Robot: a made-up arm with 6 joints. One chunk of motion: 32 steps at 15 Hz.
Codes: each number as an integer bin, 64 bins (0 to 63) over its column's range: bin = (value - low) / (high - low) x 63, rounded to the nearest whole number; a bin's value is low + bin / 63 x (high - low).
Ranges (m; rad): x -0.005..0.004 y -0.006..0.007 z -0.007..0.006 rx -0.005..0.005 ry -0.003..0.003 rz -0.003..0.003
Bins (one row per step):
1: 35 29 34 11 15 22
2: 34 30 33 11 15 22
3: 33 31 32 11 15 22
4: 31 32 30 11 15 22
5: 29 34 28 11 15 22
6: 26 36 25 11 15 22
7: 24 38 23 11 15 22
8: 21 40 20 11 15 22
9: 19 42 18 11 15 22
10: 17 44 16 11 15 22
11: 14 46 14 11 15 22
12: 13 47 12 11 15 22
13: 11 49 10 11 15 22
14: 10 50 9 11 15 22
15: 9 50 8 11 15 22
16: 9 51 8 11 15 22
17: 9 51 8 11 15 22
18: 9 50 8 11 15 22
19: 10 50 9 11 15 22
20: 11 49 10 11 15 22
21: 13 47 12 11 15 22
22: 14 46 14 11 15 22
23: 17 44 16 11 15 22
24: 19 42 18 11 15 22
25: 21 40 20 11 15 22
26: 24 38 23 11 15 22
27: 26 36 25 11 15 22
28: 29 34 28 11 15 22
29: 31 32 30 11 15 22
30: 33 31 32 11 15 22
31: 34 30 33 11 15 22
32: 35 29 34 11 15 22
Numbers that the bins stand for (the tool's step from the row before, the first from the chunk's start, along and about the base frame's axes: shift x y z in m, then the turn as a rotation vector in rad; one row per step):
1: 0.00000 -0.00002 0.00002 -0.00325 -0.00157 -0.00090
2: -0.00014 0.00019 -0.00019 -0.00325 -0.00157 -0.00090
3: -0.00029 0.00040 -0.00040 -0.00325 -0.00157 -0.00090
4: -0.00057 0.00060 -0.00081 -0.00325 -0.00157 -0.00090
5: -0.00086 0.00102 -0.00122 -0.00325 -0.00157 -0.00090
6: -0.00129 0.00143 -0.00184 -0.00325 -0.00157 -0.00090
7: -0.00157 0.00184 -0.00225 -0.00325 -0.00157 -0.00090
8: -0.00200 0.00225 -0.00287 -0.00325 -0.00157 -0.00090
9: -0.00229 0.00267 -0.00329 -0.00325 -0.00157 -0.00090
10: -0.00257 0.00308 -0.00370 -0.00325 -0.00157 -0.00090
11: -0.00300 0.00349 -0.00411 -0.00325 -0.00157 -0.00090
12: -0.00314 0.00370 -0.00452 -0.00325 -0.00157 -0.00090
13: -0.00343 0.00411 -0.00494 -0.00325 -0.00157 -0.00090
14: -0.00357 0.00432 -0.00514 -0.00325 -0.00157 -0.00090
15: -0.00371 0.00432 -0.00535 -0.00325 -0.00157 -0.00090
16: -0.00371 0.00452 -0.00535 -0.00325 -0.00157 -0.00090
17: -0.00371 0.00452 -0.00535 -0.00325 -0.00157 -0.00090
18: -0.00371 0.00432 -0.00535 -0.00325 -0.00157 -0.00090
19: -0.00357 0.00432 -0.00514 -0.00325 -0.00157 -0.00090
20: -0.00343 0.00411 -0.00494 -0.00325 -0.00157 -0.00090
21: -0.00314 0.00370 -0.00452 -0.00325 -0.00157 -0.00090
22: -0.00300 0.00349 -0.00411 -0.00325 -0.00157 -0.00090
23: -0.00257 0.00308 -0.00370 -0.00325 -0.00157 -0.00090
24: -0.00229 0.00267 -0.00329 -0.00325 -0.00157 -0.00090
25: -0.00200 0.00225 -0.00287 -0.00325 -0.00157 -0.00090
26: -0.00157 0.00184 -0.00225 -0.00325 -0.00157 -0.00090
27: -0.00129 0.00143 -0.00184 -0.00325 -0.00157 -0.00090
28: -0.00086 0.00102 -0.00122 -0.00325 -0.00157 -0.00090
29: -0.00057 0.00060 -0.00081 -0.00325 -0.00157 -0.00090
30: -0.00029 0.00040 -0.00040 -0.00325 -0.00157 -0.00090
31: -0.00014 0.00019 -0.00019 -0.00325 -0.00157 -0.00090
32: 0.00000 -0.00002 0.00002 -0.00325 -0.00157 -0.00090

